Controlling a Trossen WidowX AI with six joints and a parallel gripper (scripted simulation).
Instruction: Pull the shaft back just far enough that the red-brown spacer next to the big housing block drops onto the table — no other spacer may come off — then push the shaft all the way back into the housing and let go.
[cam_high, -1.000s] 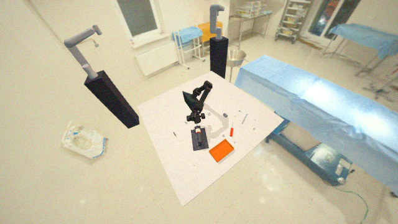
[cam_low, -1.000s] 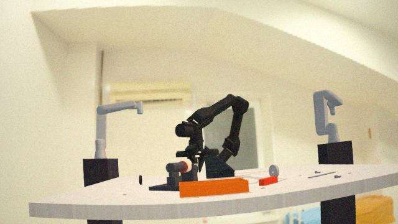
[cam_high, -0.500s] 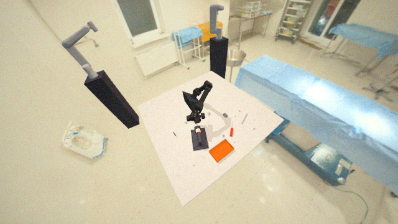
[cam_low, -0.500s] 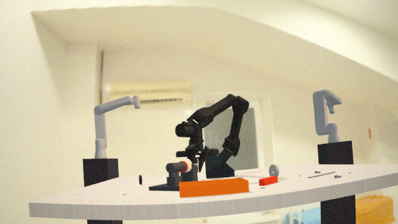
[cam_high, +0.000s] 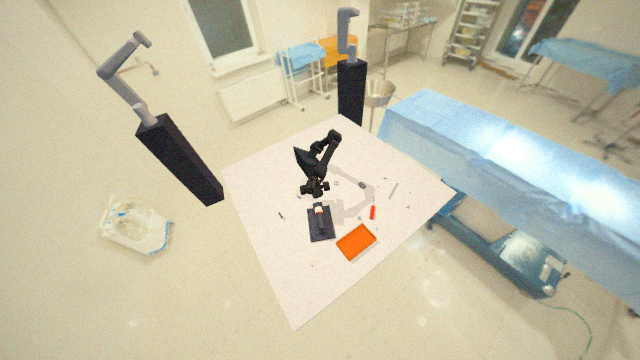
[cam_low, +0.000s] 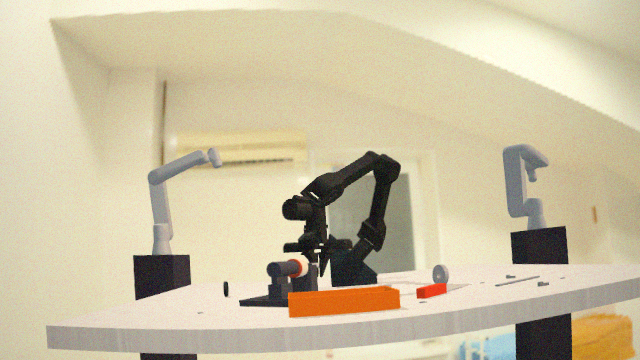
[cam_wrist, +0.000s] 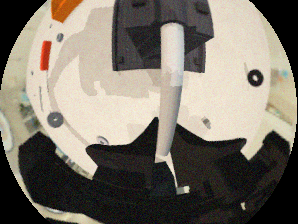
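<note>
Now: the grey shaft 8 cm ahead of my gripper tip, 3 cm above it and 2 cm to the right of it. The rest, counted from my gripper tip: round grey disc: 32 cm to the left, 7 cm ahead, 2 cm below; red-brown spacer: 15 cm ahead, 5 cm to the right, 3 cm above; small black ring: 26 cm to the right, 2 cm below, 2 cm ahead.
</note>
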